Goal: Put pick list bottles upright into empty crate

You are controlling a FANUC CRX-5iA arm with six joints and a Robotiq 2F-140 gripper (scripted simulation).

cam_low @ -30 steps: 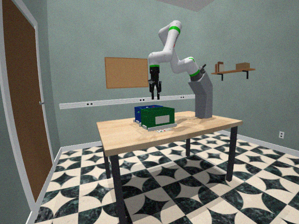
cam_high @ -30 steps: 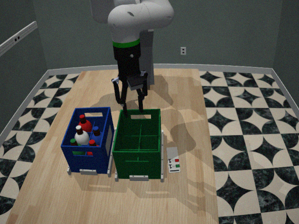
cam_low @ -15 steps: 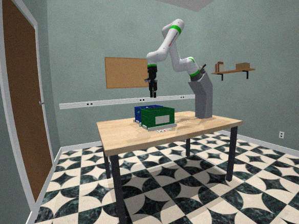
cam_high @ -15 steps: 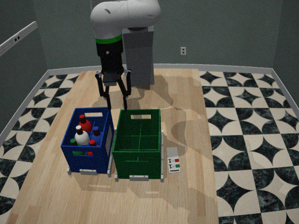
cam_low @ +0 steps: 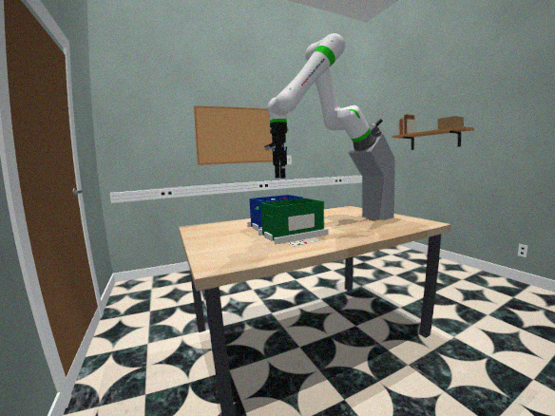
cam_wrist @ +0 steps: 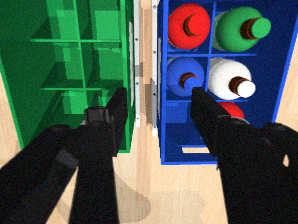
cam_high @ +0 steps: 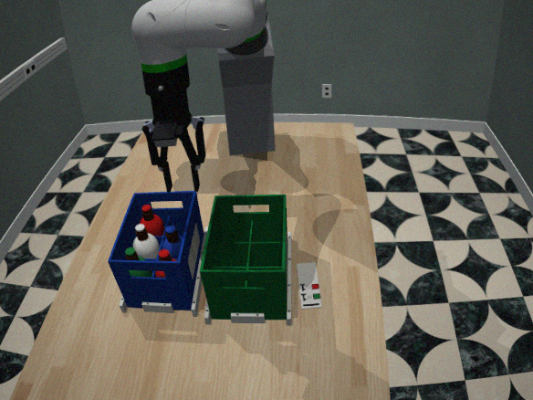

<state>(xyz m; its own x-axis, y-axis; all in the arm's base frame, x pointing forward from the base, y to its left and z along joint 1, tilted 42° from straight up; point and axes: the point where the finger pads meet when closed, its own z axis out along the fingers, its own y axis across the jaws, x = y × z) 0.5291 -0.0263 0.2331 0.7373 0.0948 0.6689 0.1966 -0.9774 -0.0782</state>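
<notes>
My gripper is now 100 mm short of the green bottle, 130 mm to the left of it and 240 mm above it. Round my hand: blue bottle: 60 mm to the right, 240 mm below; then green crate: 30 mm behind, 130 mm to the left, 240 mm below; then blue crate: 10 mm ahead, 110 mm to the right, 240 mm below.
</notes>
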